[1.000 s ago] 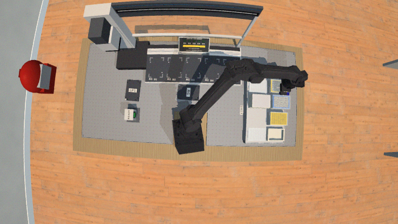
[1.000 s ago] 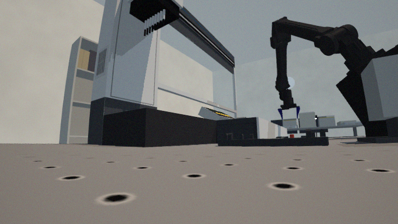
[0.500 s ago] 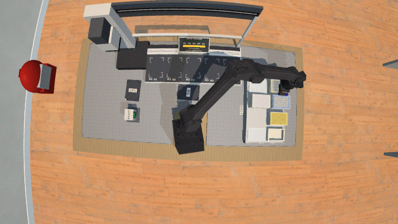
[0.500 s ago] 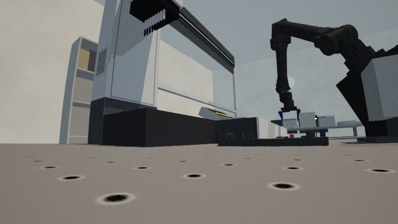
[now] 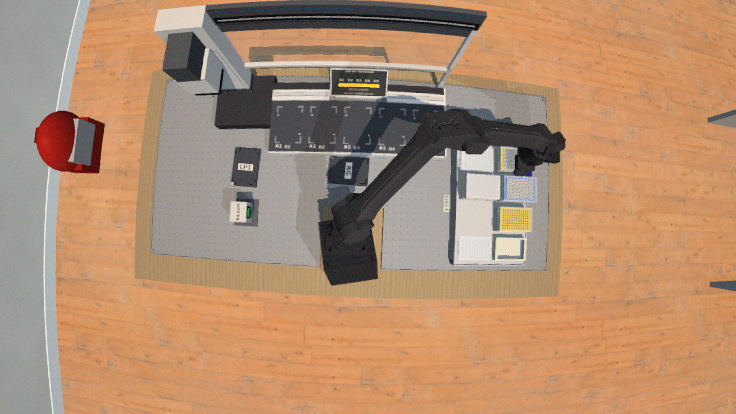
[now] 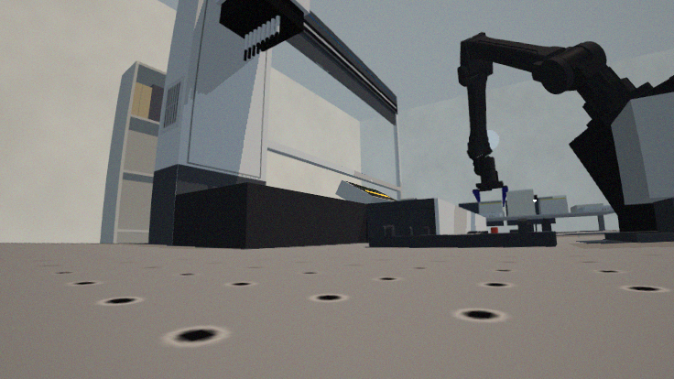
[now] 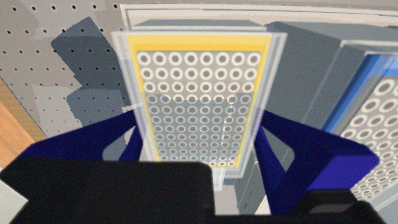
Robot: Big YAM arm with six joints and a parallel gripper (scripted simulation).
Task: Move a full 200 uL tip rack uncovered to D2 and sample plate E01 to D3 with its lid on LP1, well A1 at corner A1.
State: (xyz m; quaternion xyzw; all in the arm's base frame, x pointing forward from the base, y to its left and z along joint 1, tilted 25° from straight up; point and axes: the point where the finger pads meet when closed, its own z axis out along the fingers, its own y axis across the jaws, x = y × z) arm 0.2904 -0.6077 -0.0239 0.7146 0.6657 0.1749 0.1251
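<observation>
The clear tip rack cover lies 1 cm above my hand. The rest, counted from my hand: clear plate lid: 1 cm ahead, 13 cm to the left, 4 cm below; sample plate: 1 cm ahead, 14 cm to the left, 5 cm below; yellow tip rack: 1 cm behind, 1 cm to the left, 1 cm below.
</observation>
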